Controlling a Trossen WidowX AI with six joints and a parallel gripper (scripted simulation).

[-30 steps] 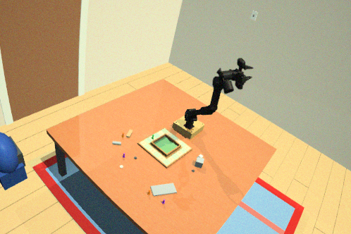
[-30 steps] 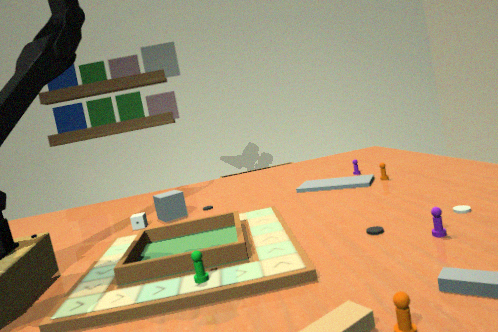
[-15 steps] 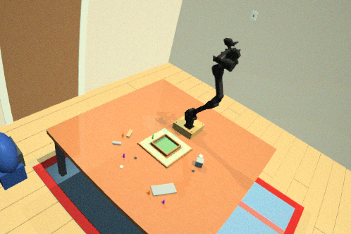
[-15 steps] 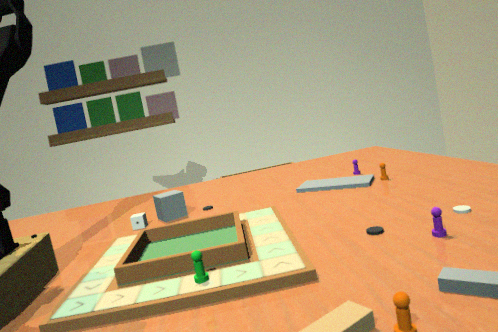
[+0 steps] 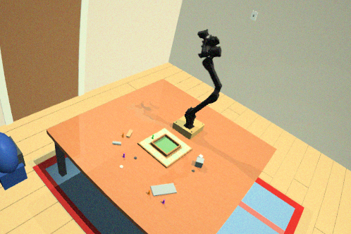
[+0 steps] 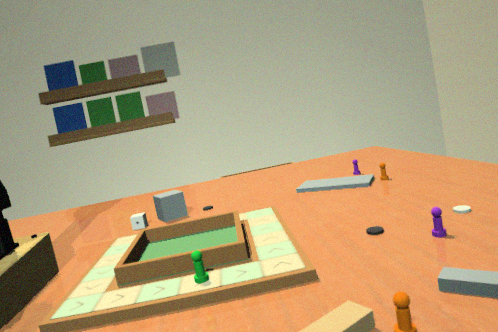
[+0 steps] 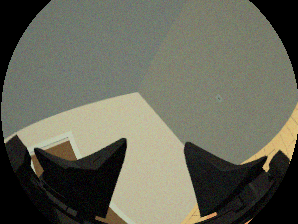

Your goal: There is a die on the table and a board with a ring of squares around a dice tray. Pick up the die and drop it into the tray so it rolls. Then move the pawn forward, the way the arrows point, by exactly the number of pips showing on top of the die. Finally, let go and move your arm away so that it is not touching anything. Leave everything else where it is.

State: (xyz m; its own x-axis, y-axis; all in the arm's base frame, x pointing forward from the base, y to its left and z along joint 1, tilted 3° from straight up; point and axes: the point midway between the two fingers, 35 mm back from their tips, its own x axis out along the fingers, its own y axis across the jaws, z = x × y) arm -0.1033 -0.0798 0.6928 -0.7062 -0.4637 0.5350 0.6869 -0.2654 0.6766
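My gripper tip is 340 mm short of the grey block, 410 mm to the right of it and 740 mm above it.
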